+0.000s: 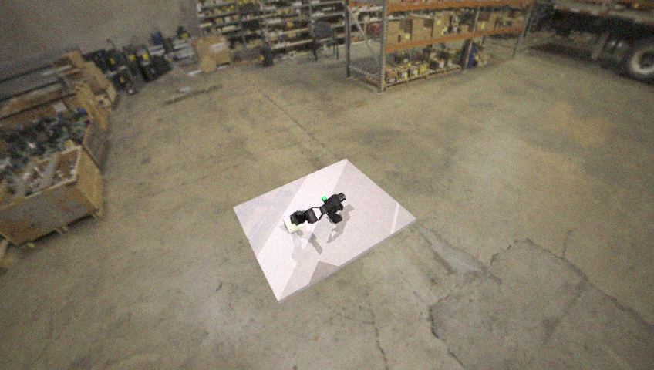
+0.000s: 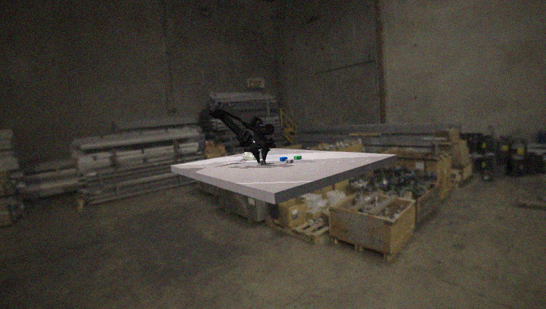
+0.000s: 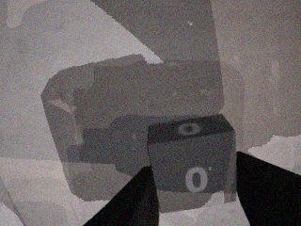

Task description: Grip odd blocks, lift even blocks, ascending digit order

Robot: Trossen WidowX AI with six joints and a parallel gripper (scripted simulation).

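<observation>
Right now the dark grey block is right at my gripper tip. The rest, counted from my gripper tip: green block: 30 mm ahead, 230 mm to the left; blue block: 150 mm to the left.
</observation>
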